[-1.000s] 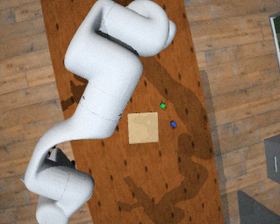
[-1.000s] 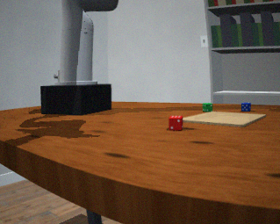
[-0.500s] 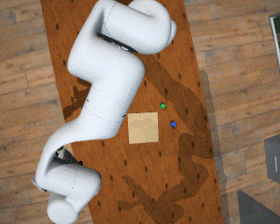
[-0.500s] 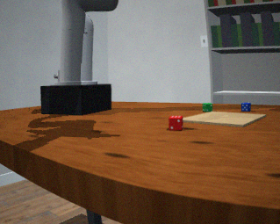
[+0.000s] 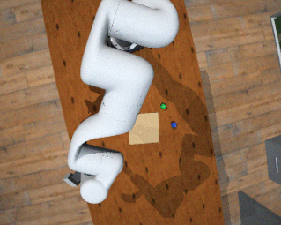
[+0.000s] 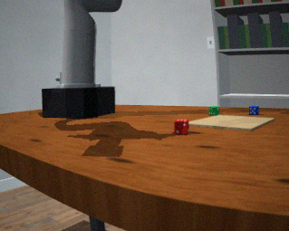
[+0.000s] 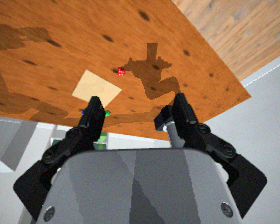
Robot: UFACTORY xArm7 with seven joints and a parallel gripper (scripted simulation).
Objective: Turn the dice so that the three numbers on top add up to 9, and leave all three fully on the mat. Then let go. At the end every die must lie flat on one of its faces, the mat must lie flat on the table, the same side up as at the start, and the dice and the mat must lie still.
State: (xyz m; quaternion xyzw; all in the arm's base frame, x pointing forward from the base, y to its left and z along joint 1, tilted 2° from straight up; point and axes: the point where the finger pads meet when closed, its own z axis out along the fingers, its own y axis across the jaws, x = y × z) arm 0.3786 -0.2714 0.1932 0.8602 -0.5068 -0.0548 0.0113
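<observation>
Right now my hand is 250 mm above the red die, 110 mm to the right of it and 20 mm past it. From my hand the other things lie so: blue die (370 mm to the left, 250 mm below, 60 mm ahead); tan mat (250 mm below, 230 mm to the left, 30 mm ahead); green die (350 mm to the left, 250 mm below, 40 mm behind).
</observation>
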